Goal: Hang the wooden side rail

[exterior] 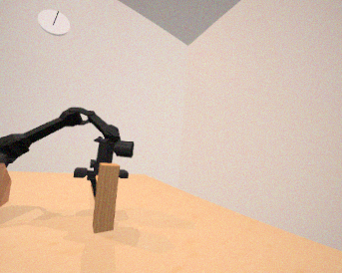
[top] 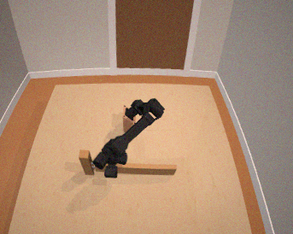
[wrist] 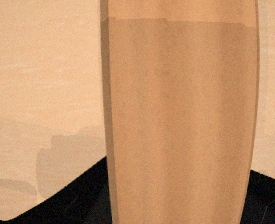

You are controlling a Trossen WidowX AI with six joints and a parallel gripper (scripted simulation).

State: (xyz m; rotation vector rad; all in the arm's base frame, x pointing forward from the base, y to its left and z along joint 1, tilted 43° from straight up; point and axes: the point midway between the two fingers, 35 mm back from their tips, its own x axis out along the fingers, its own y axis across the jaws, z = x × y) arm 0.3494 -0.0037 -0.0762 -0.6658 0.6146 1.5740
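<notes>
Now: the headboard post 140 mm to the right of my gripper tip, 40 mm above it and 10 mm ahead of it.
</notes>
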